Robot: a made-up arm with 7 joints.
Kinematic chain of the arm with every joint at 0, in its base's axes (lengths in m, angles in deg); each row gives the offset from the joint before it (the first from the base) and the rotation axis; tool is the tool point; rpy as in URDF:
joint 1: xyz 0 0.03 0.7 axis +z
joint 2: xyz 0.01 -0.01 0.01 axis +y
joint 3: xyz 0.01 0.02 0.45 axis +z
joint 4: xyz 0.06 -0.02 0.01 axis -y
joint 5: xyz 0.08 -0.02 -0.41 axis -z
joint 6: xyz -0.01 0 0 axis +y
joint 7: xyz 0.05 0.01 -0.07 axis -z
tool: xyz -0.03 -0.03 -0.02 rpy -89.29 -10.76 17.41
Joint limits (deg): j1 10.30..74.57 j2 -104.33..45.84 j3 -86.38..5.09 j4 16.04..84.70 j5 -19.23..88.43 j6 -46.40..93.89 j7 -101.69..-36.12
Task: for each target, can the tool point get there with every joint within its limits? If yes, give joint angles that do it. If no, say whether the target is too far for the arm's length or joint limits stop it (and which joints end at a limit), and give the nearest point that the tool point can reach.
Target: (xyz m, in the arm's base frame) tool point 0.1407 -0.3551 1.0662
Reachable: yes | joints 34.81 -75.26 -42.54 50.76 56.43 4.48 -58.83
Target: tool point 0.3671 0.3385 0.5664
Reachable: yes | joints 55.26 33.99 -15.62 48.47 46.76 65.59 -89.71
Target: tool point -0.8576 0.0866 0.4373
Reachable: no: joint limits stop it (at a limit: joint 1, joint 2, joint 3, joint 4, joint 5, joint 6, joint 7) | nearest point -0.7024 -0.0588 1.0383 | short by 0.638 m
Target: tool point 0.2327 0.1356 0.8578
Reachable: yes | joints 36.24 -33.39 -7.84 22.83 36.99 63.89 -80.36
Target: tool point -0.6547 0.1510 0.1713
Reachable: no: joint limits stop it (at a limit: joint 1, joint 2, joint 3, joint 4, joint 5, joint 6, joint 7) | nearest point -0.0419 0.2452 0.5289 | short by 0.716 m
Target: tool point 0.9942 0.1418 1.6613
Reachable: no: too far | nearest point 0.5941 0.1015 1.2754 | short by 0.557 m
